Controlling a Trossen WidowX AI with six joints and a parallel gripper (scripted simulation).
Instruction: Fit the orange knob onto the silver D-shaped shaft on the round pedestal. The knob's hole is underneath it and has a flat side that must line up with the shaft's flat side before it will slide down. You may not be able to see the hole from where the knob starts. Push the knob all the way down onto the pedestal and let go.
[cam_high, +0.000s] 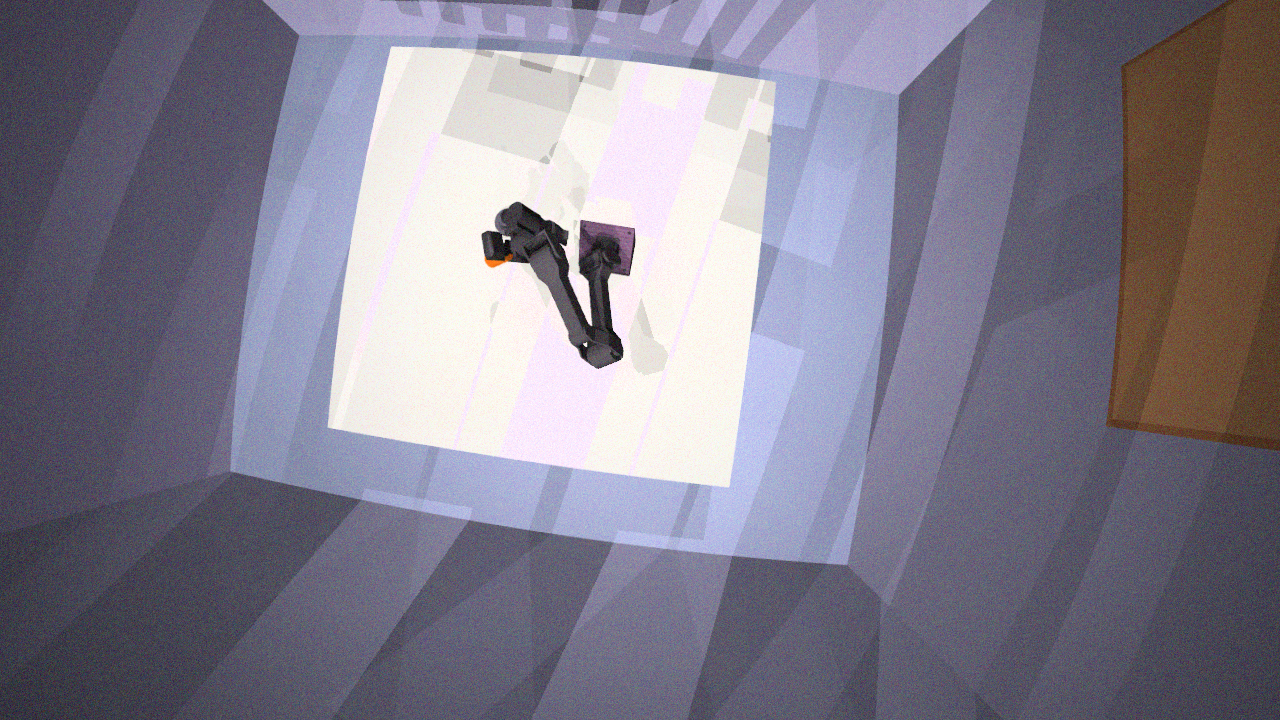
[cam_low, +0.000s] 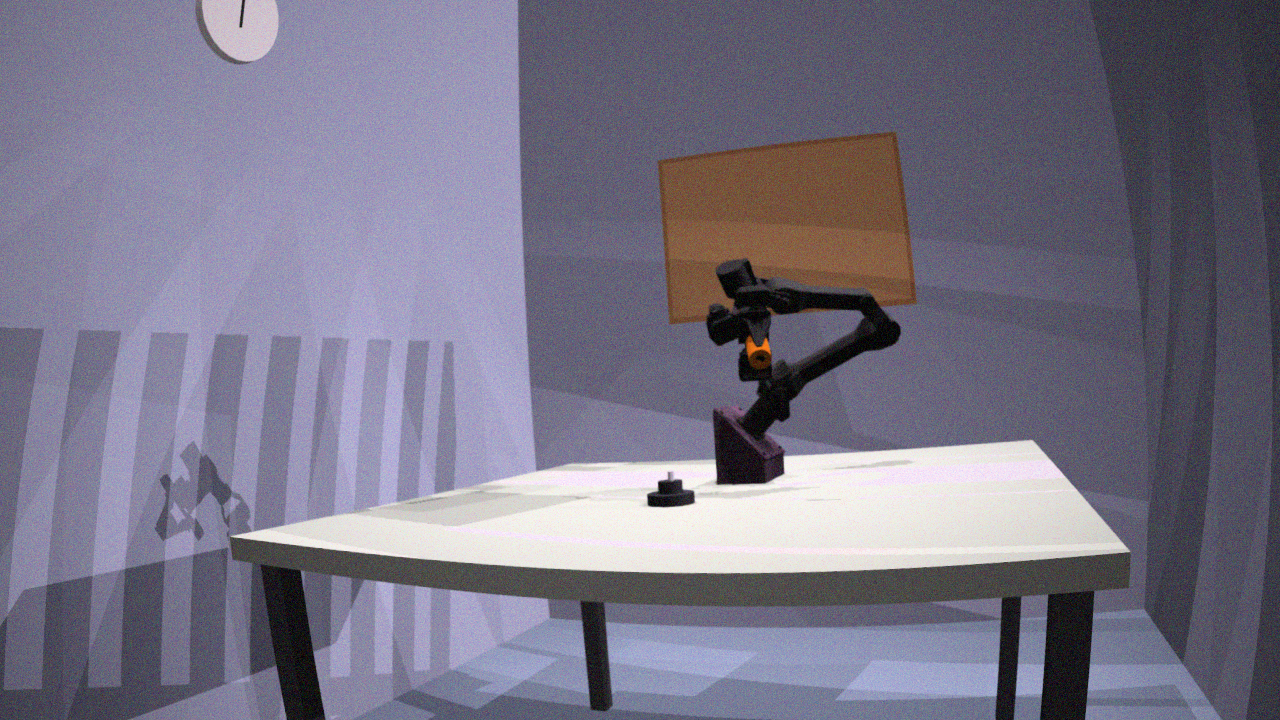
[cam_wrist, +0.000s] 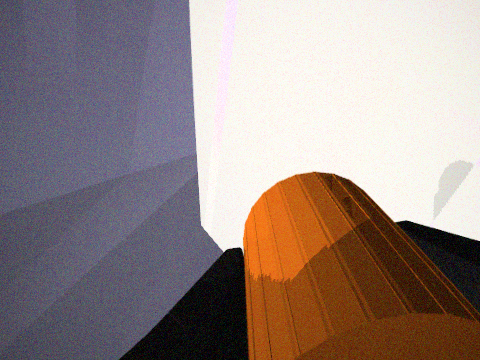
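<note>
The orange knob is 30 mm behind my gripper tip, 20 mm above it and 10 mm to the right of it. From my gripper tip the other things lie so: round pedestal (220 mm below, 160 mm to the right, 50 mm ahead).
</note>
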